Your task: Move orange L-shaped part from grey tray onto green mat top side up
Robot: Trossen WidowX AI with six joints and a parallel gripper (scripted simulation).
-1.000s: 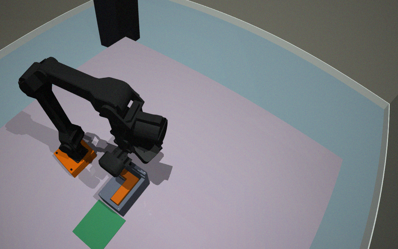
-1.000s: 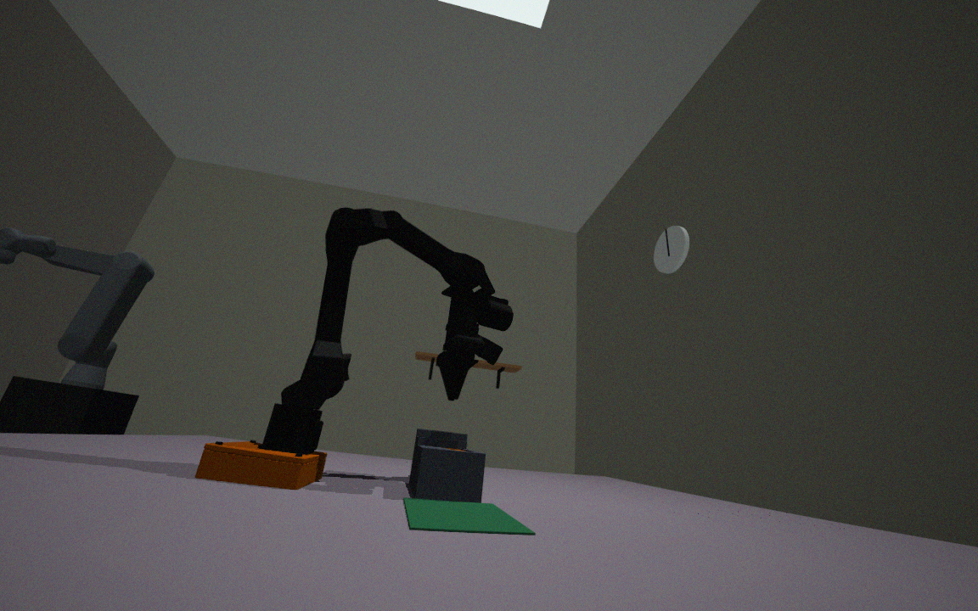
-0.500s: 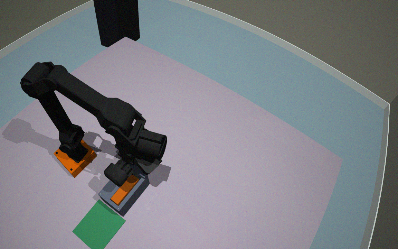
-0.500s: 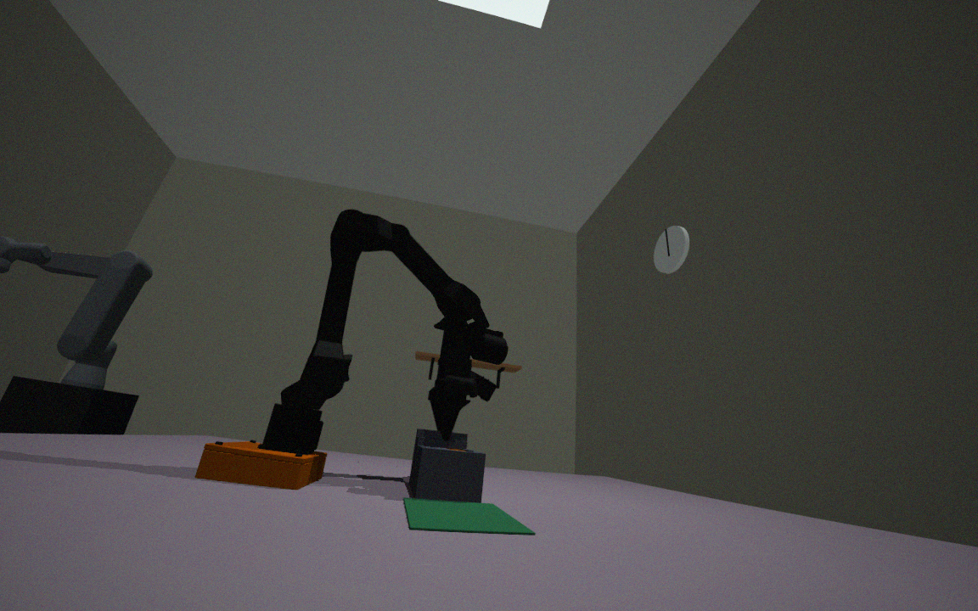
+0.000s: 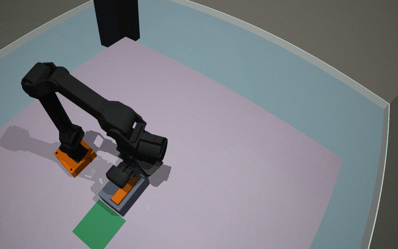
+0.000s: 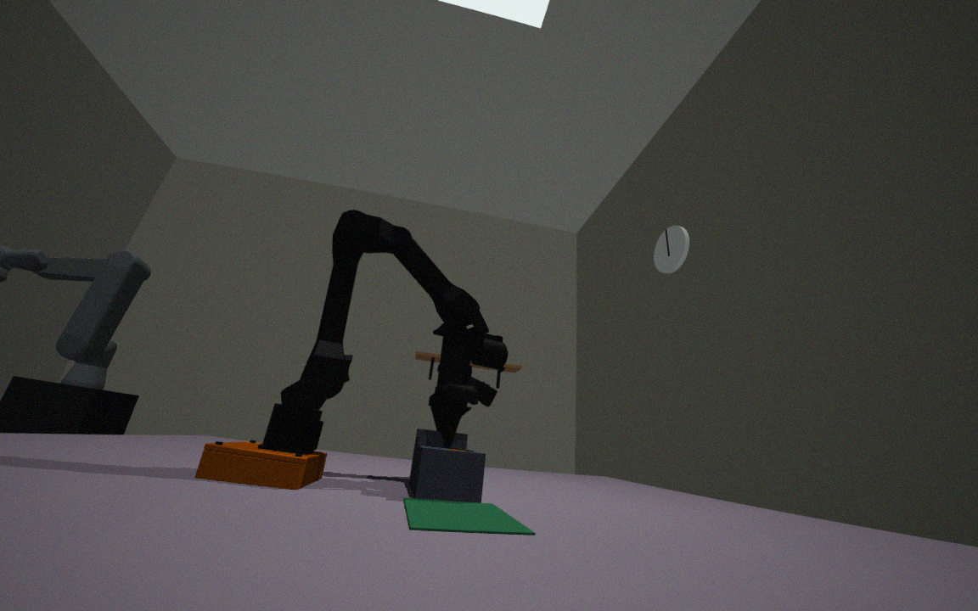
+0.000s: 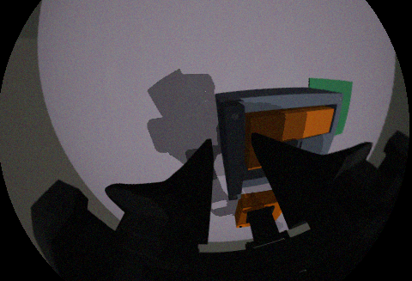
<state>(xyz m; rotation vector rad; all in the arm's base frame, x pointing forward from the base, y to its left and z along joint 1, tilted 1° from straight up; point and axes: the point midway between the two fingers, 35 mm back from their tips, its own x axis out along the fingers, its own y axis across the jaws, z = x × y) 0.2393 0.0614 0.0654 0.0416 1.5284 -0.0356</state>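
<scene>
Now: gripper tip 10 mm past the orange L-shaped part, 60 mm to the left of it and 10 mm above it. From my gripper tip the other things lie so: green mat: 20 mm behind, 220 mm to the right, 80 mm below.
</scene>
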